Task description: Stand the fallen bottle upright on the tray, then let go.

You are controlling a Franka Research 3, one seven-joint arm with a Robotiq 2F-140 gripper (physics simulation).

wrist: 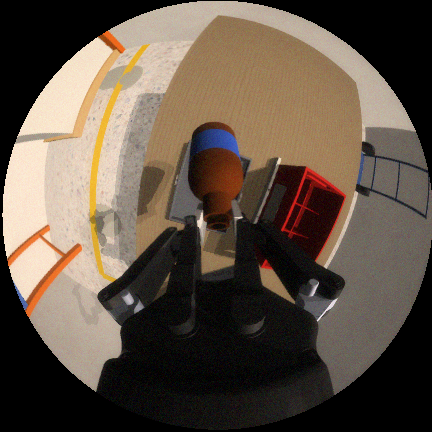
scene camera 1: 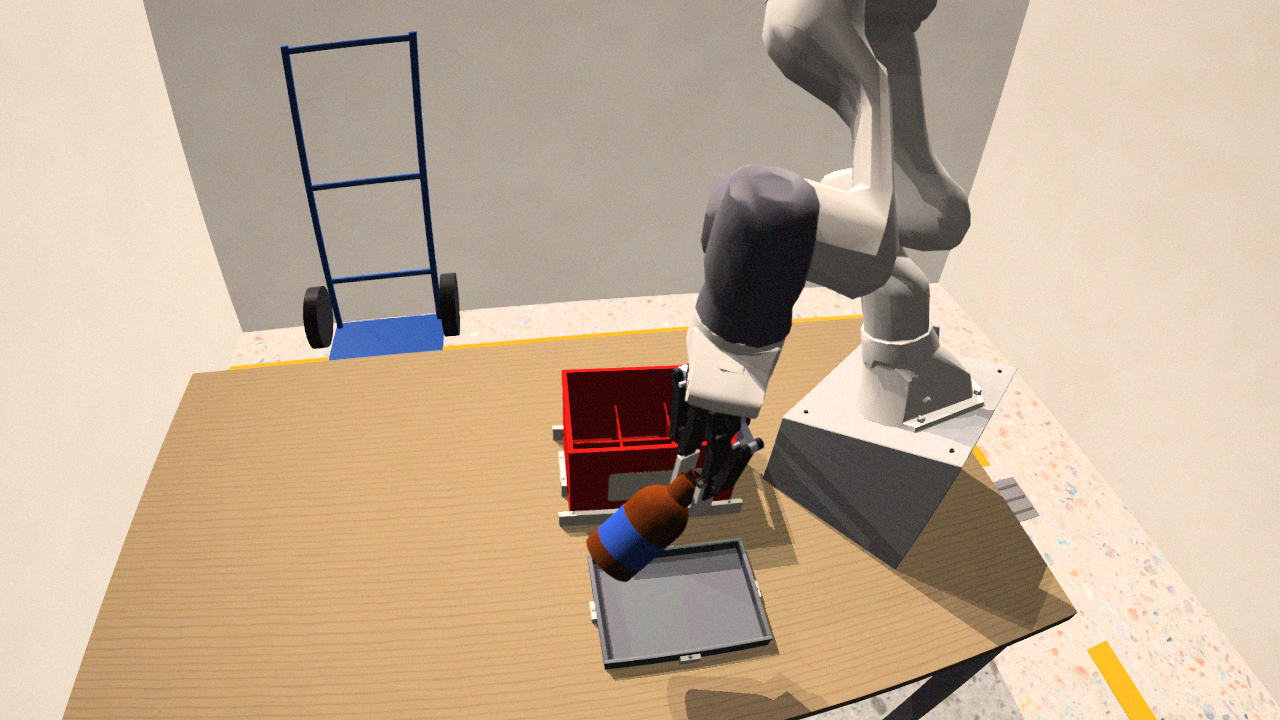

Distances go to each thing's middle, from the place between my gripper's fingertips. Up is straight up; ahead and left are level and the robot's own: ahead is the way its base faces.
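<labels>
The pale rail [scene camera 1: 591, 517] lies 260 mm below my hand, 170 mm to the right of it and 10 mm ahead of it. As for the grey tray [scene camera 1: 675, 603], I find it 270 mm below my hand, and it is also 20 mm behind my hand and 10 mm to the left of it. The brown bottle [scene camera 1: 653, 518] is 20 mm below my hand, 30 mm to the left of it and 60 mm ahead of it. Going by their middles, the brown bottle is the nearest to my hand of the things named here.
</labels>
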